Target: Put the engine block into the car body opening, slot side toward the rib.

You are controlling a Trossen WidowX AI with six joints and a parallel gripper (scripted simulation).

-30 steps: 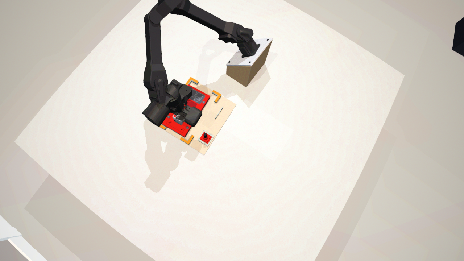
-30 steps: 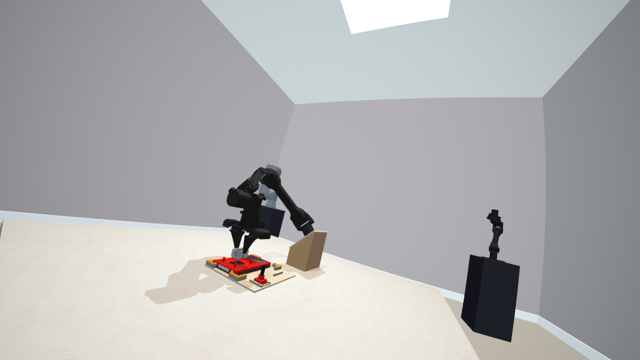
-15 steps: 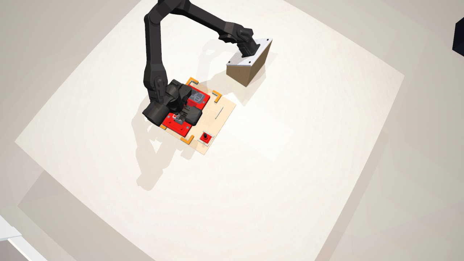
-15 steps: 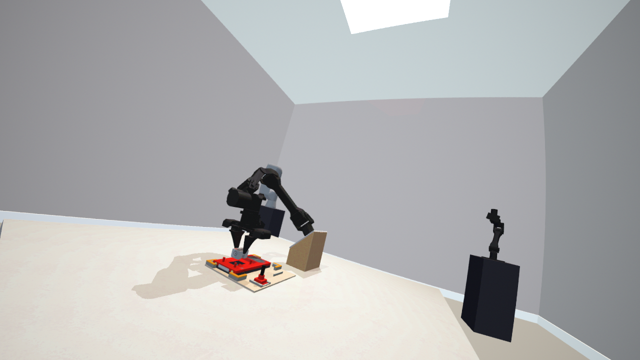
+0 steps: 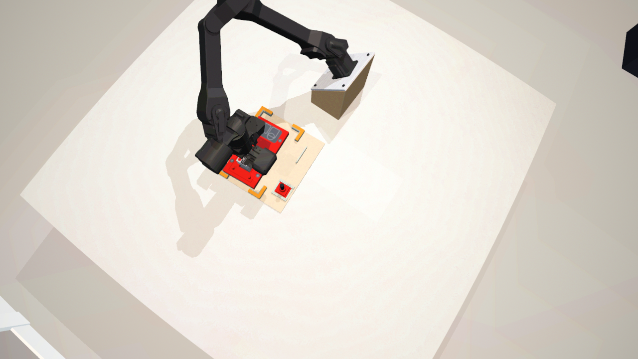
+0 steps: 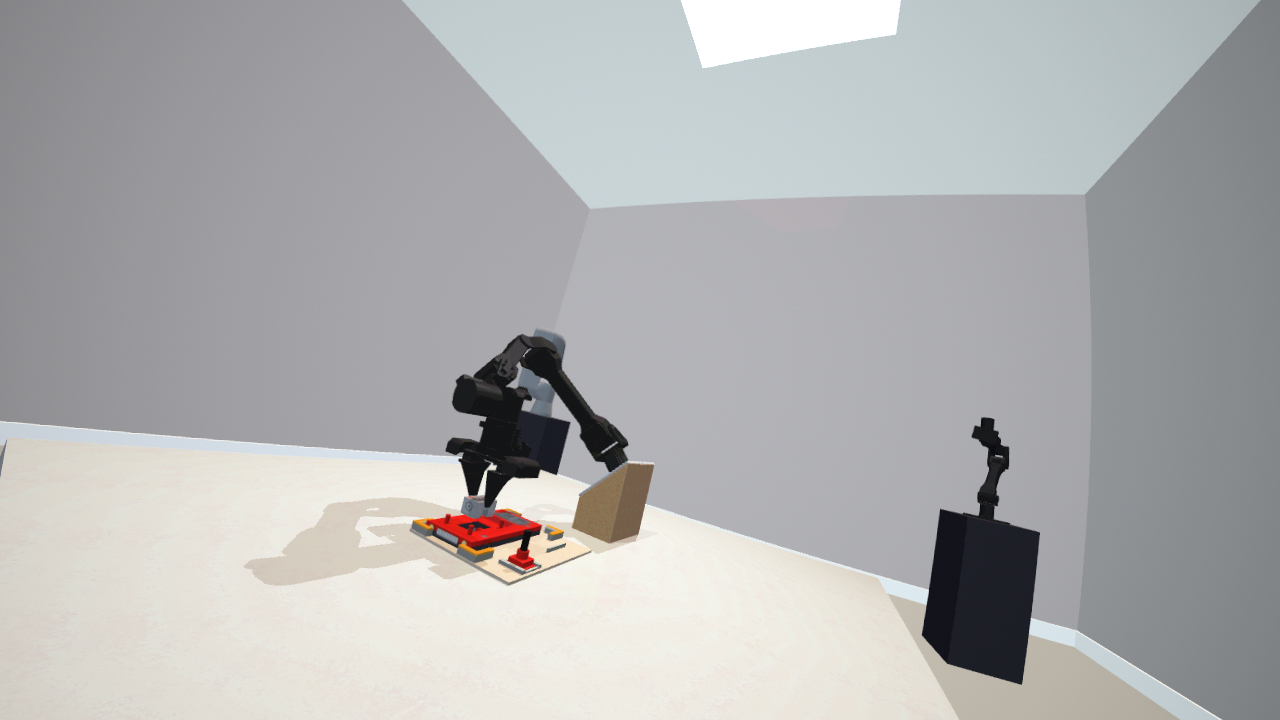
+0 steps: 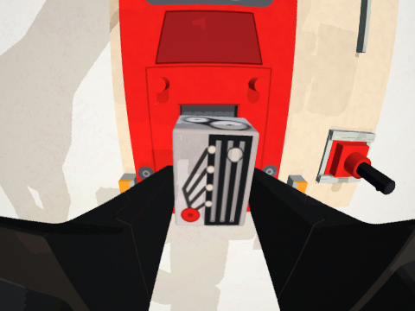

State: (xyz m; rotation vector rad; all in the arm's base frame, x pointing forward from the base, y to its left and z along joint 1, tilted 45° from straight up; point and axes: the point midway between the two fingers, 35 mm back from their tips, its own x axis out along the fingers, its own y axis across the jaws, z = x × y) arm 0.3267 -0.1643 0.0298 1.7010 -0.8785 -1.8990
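Right now my gripper tip is 1 cm above the engine block.
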